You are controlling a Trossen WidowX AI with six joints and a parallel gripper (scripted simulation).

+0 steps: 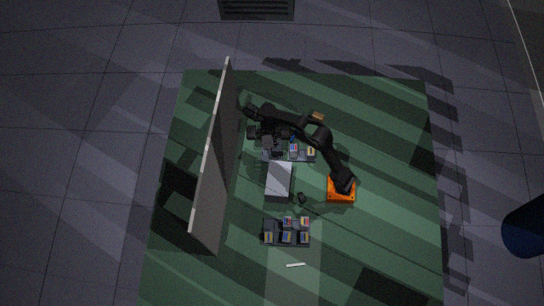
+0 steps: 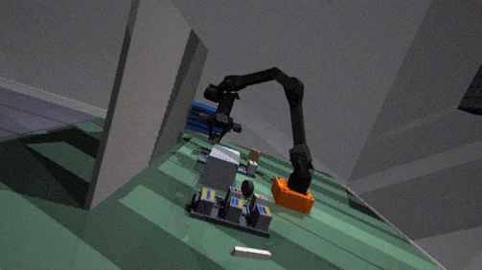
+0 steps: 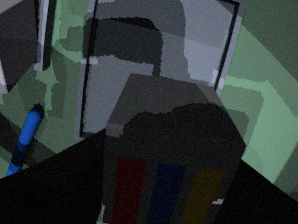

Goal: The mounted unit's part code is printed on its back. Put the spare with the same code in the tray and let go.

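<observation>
My gripper tip is 10 mm past the dark grey tray and 80 mm above it. Also, from my gripper tip: grey mounted unit 90 mm behind, 170 mm to the left, 30 mm below; blue rod 100 mm behind, 130 mm to the right, 80 mm below; tan cube 180 mm behind, 190 mm to the right, 50 mm below.
</observation>
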